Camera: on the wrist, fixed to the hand. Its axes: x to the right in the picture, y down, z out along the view.
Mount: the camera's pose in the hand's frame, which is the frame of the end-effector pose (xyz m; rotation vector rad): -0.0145 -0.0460 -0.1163 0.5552 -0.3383 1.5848
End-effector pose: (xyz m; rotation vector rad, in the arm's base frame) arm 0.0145 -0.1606 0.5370 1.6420 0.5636 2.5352
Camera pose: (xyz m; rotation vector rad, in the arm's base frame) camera -0.0896 -0.1523 0.4667 -1.3807 0.1279 -0.9960
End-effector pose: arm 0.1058 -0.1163 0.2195 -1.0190 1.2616 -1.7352
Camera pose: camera 0.0008 -0.0494 0.2384 0.1540 0.7875 -0.5063
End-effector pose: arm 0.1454 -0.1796 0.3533 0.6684 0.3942 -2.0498
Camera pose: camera 0.1482 -0.0856 0.2696 0.5866 -0.7545 -0.6449
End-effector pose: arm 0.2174 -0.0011 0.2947 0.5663 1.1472 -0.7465
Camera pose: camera 0.1094 0.0586 0.2700 1.4594 -0.0689 0.2783
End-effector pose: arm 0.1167 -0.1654 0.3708 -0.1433 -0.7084 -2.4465
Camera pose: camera 0.1093 -0.1867 0.2469 -0.6134 -0.8661 -0.6948
